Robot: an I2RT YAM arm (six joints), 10 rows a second.
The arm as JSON. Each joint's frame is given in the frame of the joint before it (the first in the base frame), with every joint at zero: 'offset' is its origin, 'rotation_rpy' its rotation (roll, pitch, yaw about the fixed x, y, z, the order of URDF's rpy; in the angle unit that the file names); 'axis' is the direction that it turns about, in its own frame. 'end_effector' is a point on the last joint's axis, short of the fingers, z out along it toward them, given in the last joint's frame.
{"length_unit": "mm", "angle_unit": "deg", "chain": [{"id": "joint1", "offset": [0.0, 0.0, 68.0], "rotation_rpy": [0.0, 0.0, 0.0], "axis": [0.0, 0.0, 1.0]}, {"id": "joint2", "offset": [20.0, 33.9, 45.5], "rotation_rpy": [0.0, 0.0, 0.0], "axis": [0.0, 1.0, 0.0]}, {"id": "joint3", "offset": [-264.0, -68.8, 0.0], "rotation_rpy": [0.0, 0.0, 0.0], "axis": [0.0, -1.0, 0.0]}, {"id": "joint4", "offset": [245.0, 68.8, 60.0], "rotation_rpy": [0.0, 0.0, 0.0], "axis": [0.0, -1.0, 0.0]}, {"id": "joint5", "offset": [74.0, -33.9, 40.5], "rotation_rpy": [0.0, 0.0, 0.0], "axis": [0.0, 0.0, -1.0]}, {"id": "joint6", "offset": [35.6, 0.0, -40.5], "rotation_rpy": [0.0, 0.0, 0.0], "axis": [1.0, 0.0, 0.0]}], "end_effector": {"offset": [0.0, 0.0, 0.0], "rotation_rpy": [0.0, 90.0, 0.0]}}
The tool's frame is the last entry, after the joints.
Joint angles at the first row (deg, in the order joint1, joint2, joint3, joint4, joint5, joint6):
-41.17, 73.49, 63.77, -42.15, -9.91, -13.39
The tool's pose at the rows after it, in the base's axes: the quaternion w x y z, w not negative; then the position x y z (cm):
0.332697 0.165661 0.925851 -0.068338 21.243 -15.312 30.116
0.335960 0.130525 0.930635 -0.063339 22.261 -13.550 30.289
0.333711 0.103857 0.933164 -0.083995 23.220 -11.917 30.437
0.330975 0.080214 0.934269 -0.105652 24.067 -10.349 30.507
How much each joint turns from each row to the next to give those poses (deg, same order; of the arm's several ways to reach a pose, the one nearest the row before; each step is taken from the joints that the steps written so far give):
4.07, -0.63, 0.00, -0.07, 0.17, 0.00
4.57, -0.41, 0.00, 0.05, 0.88, -0.02
4.72, -0.22, 0.00, 0.65, 4.13, 0.02
4.48, 0.00, 0.00, 0.64, 4.26, 0.05

